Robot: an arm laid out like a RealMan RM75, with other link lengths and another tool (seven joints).
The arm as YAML. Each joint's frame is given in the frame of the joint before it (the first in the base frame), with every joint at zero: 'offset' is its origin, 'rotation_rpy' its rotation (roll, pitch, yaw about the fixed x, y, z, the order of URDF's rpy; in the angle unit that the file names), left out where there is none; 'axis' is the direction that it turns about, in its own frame. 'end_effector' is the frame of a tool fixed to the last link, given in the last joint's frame.
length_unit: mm
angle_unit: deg
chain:
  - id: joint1
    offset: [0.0, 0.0, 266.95]
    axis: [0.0, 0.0, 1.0]
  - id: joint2
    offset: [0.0, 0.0, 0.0]
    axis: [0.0, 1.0, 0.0]
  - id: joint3
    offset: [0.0, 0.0, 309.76]
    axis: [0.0, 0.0, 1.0]
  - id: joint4
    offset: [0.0, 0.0, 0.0]
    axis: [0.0, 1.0, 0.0]
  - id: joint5
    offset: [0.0, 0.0, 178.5]
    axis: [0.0, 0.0, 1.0]
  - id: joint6
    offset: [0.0, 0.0, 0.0]
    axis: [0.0, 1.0, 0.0]
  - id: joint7
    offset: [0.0, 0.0, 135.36]
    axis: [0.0, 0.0, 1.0]
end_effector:
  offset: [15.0, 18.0, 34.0]
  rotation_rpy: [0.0, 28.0, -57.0]
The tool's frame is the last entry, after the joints.
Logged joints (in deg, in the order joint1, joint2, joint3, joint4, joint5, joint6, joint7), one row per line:
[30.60 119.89 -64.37 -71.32 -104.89 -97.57 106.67]
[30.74 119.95 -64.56 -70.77 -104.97 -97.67 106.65]
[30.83 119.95 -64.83 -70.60 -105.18 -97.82 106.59]
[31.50 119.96 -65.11 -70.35 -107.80 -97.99 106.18]
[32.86 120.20 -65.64 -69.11 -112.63 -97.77 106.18]
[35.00 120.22 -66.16 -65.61 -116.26 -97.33 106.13]
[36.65 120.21 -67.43 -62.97 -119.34 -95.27 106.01]
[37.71 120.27 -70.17 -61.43 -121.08 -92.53 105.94]
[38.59 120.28 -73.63 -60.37 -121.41 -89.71 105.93]
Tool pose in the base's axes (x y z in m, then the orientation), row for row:
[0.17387 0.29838 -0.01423 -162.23 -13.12 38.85]
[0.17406 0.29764 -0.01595 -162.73 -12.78 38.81]
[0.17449 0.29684 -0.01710 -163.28 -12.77 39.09]
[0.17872 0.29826 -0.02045 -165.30 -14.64 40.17]
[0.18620 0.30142 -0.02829 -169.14 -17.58 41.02]
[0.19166 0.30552 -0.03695 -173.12 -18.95 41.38]
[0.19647 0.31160 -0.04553 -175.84 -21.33 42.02]
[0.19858 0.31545 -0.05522 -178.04 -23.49 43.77]
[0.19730 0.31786 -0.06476 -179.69 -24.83 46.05]
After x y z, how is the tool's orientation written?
As angles about the fixed x, y, z axes (roll, pitch, yaw), in degrees.
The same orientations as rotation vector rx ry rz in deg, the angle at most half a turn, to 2 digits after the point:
[-148.74 -55.48 -8.96]
[-149.36 -55.49 -8.79]
[-149.72 -55.94 -9.00]
[-150.10 -57.72 -12.28]
[-151.62 -59.27 -18.15]
[-154.21 -60.01 -22.32]
[-154.90 -60.71 -27.08]
[-154.41 -62.66 -31.09]
[-153.40 -65.30 -33.60]

